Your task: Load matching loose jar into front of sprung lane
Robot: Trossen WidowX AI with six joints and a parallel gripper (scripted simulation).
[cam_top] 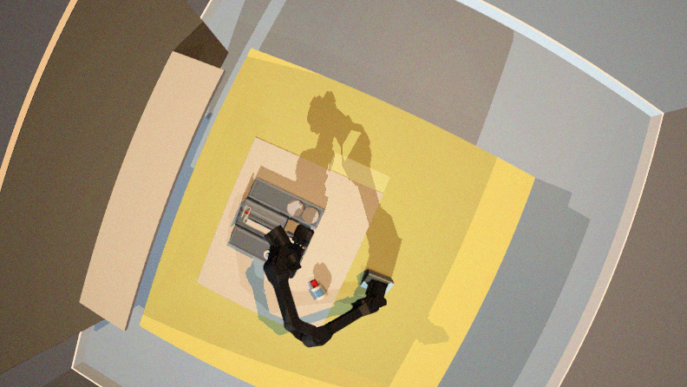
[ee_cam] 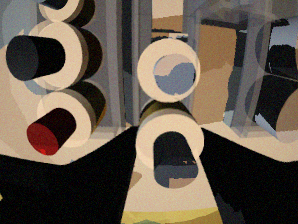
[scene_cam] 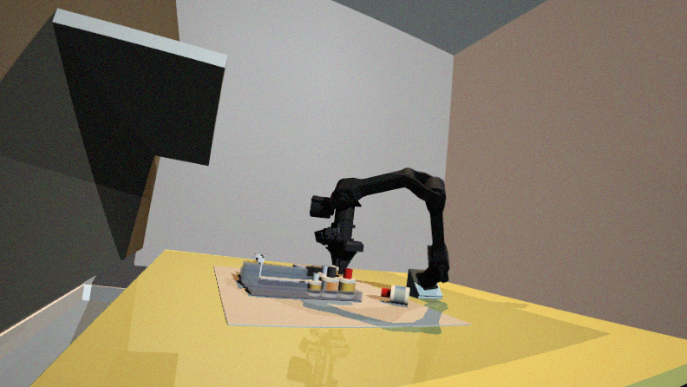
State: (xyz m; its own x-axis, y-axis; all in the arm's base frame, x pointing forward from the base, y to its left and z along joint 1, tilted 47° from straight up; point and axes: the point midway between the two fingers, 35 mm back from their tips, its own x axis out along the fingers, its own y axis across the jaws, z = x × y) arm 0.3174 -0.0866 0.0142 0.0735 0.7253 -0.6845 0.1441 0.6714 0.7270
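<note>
My gripper tip is 14 cm short of the grey lane rack, 4 cm to the left of it and 4 cm above it. Also, from my gripper tip: shelf 51 cm ahead, 5 cm to the right, 31 cm above; then red mark 22 cm ahead, 7 cm to the right, 1 cm above.
</note>
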